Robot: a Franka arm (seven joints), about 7 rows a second.
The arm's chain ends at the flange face. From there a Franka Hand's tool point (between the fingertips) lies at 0.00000 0.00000 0.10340 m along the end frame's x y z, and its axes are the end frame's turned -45 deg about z.
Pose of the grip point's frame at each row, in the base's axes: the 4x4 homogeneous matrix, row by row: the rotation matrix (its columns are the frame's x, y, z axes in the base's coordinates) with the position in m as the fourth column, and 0 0 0 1 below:
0.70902 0.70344 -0.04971 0.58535; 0.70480 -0.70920 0.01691 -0.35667; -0.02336 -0.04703 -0.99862 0.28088; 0 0 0 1
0.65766 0.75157 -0.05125 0.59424; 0.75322 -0.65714 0.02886 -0.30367; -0.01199 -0.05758 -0.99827 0.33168; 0 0 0 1
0.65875 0.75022 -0.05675 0.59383; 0.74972 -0.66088 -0.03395 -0.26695; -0.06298 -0.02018 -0.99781 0.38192; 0 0 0 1
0.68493 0.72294 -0.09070 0.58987; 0.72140 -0.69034 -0.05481 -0.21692; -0.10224 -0.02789 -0.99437 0.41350; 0 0 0 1
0.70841 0.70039 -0.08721 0.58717; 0.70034 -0.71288 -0.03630 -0.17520; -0.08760 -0.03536 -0.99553 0.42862; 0 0 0 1
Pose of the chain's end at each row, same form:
0.99876 -0.00395 -0.04971 0.59049; -0.00311 -0.99985 0.01691 -0.35842; -0.04977 -0.01674 -0.99862 0.38414; 0 0 0 1
0.99648 0.06640 -0.05125 0.59954; 0.06794 -0.99728 0.02886 -0.30665; -0.04919 -0.03224 -0.99827 0.43490; 0 0 0 1
0.99629 0.06468 -0.05675 0.59970; 0.06282 -0.99744 -0.03395 -0.26344; -0.05880 0.03026 -0.99781 0.48509; 0 0 0 1
0.99551 0.02688 -0.09070 0.59925; 0.02196 -0.99825 -0.05481 -0.21125; -0.09202 0.05257 -0.99437 0.51632; 0 0 0 1
0.99617 -0.00567 -0.08721 0.59619; -0.00887 -0.99930 -0.03630 -0.17145; -0.08695 0.03694 -0.99553 0.53156; 0 0 0 1

